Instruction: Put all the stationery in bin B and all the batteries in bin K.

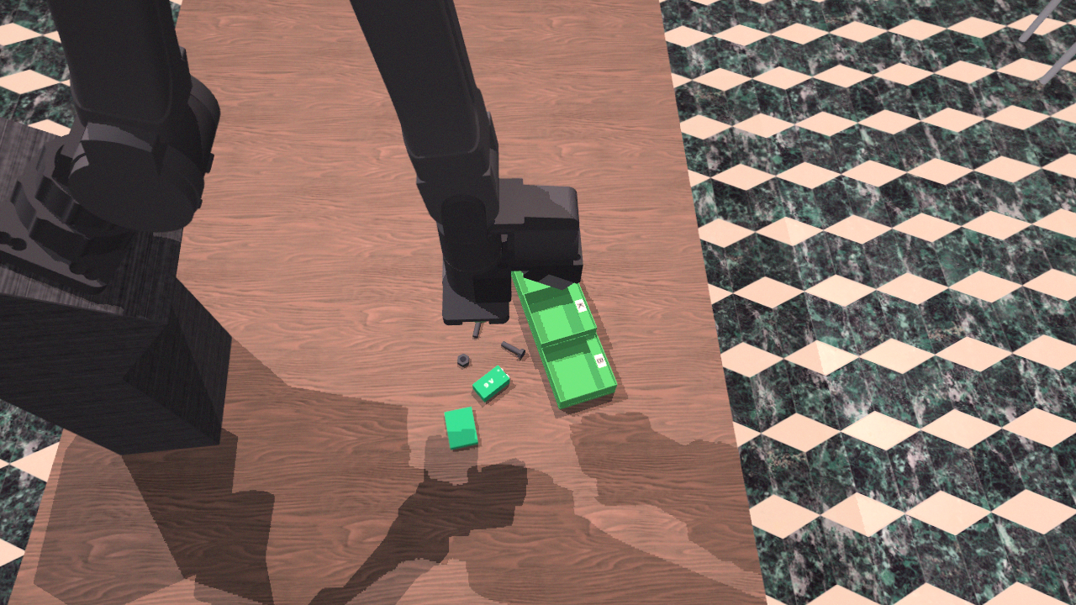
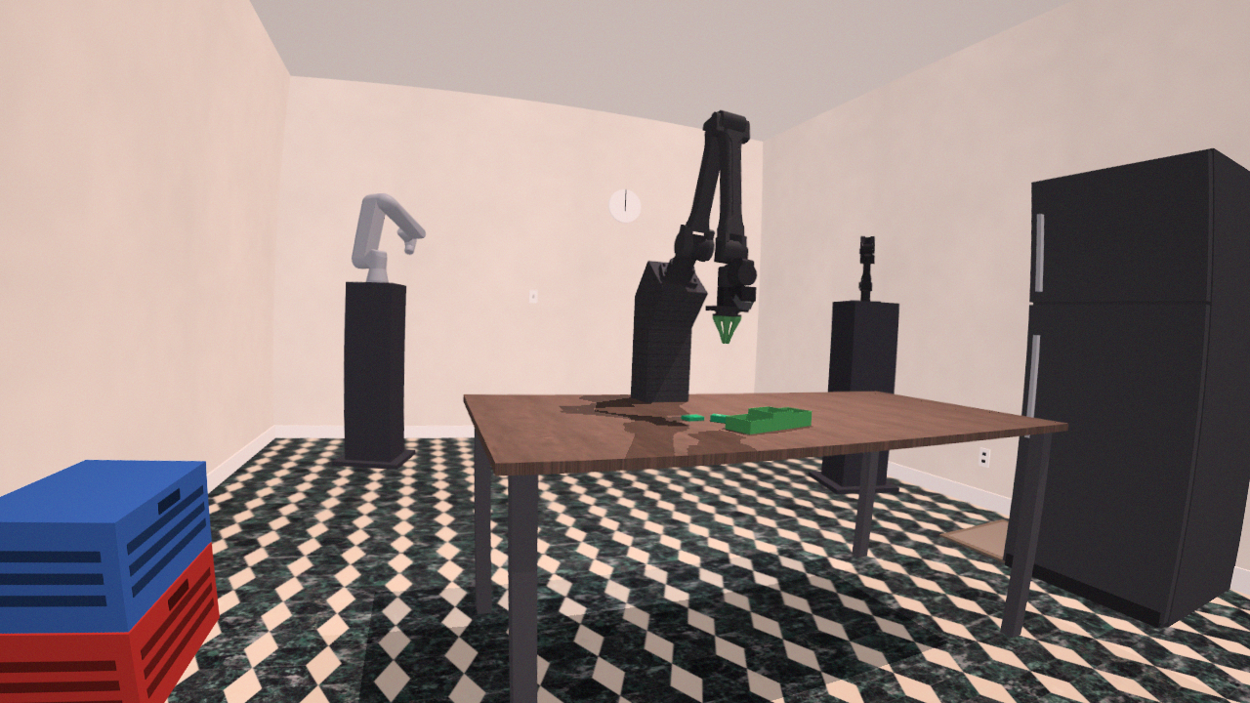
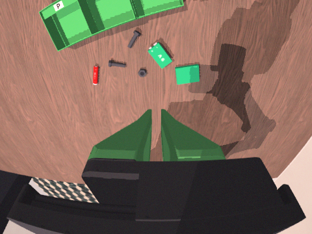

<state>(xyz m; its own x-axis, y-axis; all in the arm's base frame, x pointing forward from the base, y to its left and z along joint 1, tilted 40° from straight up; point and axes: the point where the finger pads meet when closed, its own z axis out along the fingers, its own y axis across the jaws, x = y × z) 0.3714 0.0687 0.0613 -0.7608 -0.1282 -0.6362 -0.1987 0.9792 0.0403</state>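
The joined green bins is 200 mm below my hand, 110 mm to the left of it and 80 mm ahead of it. The rest, counted from my hand: green 9V battery 210 mm below, 10 mm ahead; then black nut 220 mm below, 40 mm behind, 20 mm to the left; then flat green pad 210 mm below, 80 mm to the right, 20 mm behind.
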